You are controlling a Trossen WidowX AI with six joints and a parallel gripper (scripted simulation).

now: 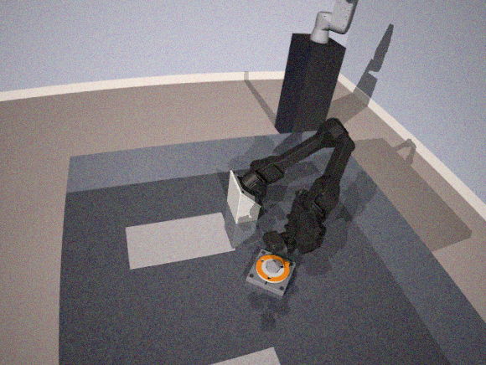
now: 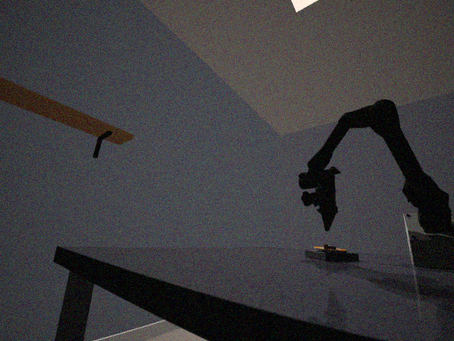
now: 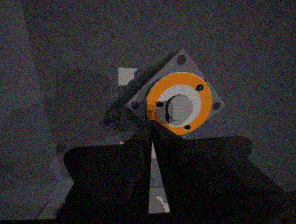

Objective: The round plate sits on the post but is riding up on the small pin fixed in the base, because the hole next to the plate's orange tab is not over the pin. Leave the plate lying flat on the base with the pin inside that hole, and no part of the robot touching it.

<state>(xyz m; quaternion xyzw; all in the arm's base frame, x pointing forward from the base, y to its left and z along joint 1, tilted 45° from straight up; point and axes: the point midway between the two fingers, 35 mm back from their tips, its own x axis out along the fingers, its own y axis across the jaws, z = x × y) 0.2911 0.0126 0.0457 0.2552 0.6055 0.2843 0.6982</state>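
The round plate is 60 mm below my gripper tip and 30 mm to the right of it. The rest, counted from my gripper tip: base (70 mm below, 50 mm to the right).
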